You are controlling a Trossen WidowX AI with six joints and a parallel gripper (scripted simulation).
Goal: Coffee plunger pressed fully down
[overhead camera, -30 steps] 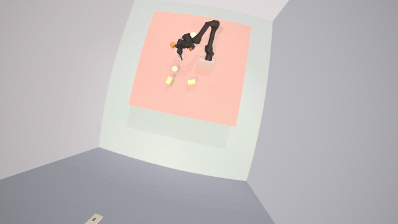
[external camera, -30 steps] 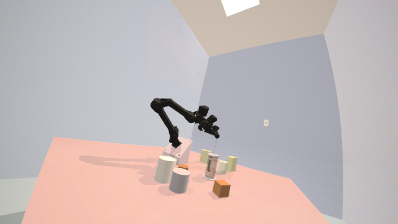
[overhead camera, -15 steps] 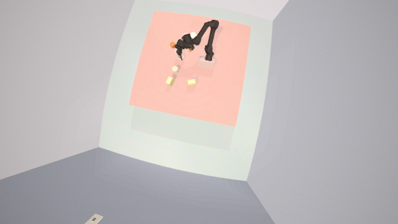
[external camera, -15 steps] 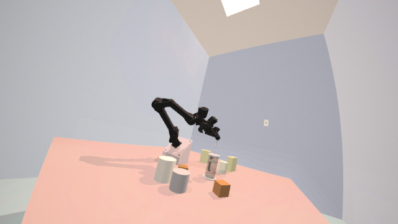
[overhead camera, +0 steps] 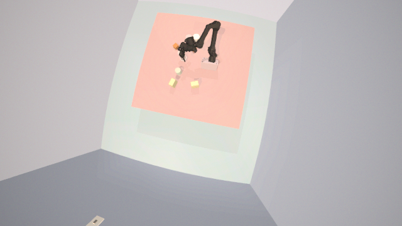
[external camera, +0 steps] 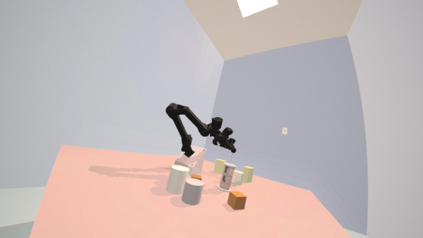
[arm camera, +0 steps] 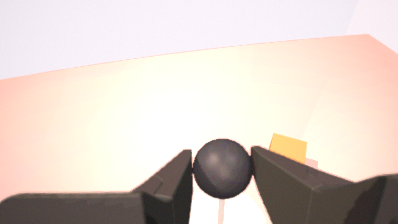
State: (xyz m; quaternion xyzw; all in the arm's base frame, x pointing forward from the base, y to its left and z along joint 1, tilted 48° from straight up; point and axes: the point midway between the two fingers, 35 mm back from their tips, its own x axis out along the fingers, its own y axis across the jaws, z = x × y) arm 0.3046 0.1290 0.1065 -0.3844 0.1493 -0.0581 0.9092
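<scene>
My gripper tip is now 110 mm above the coffee press, 20 mm past it and 10 mm to the right of it. From my gripper tip the other things lie so: grey cylinder 250 mm to the right, 180 mm below; then beige cylinder 260 mm to the right, 170 mm below, 90 mm behind.
</scene>
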